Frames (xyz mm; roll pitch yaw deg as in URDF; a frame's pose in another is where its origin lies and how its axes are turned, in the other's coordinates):
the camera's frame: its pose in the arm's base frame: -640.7 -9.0 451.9 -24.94 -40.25 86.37
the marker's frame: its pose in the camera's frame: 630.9 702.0 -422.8 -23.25 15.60 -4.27
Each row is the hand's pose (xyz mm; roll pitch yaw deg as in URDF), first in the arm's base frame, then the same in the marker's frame.
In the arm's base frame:
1: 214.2 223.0 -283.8 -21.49 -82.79 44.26
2: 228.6 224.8 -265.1 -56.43 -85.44 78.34
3: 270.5 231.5 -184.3 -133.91 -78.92 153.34
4: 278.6 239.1 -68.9 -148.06 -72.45 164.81
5: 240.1 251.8 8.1 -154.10 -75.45 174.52
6: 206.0 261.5 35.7 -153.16 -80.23 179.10
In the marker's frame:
1: -607.5 -796.5 -1213.0 7.37 -35.83 -47.28
2: -594.1 -815.9 -1211.2 5.88 -40.06 -46.52
3: -541.6 -887.0 -1188.6 -0.93 -50.18 -41.04
4: -480.4 -956.0 -1118.4 -7.08 -56.83 -37.14
5: -443.2 -969.9 -1040.9 1.98 -55.67 -44.07
6: -430.2 -959.2 -999.2 10.84 -51.51 -48.34

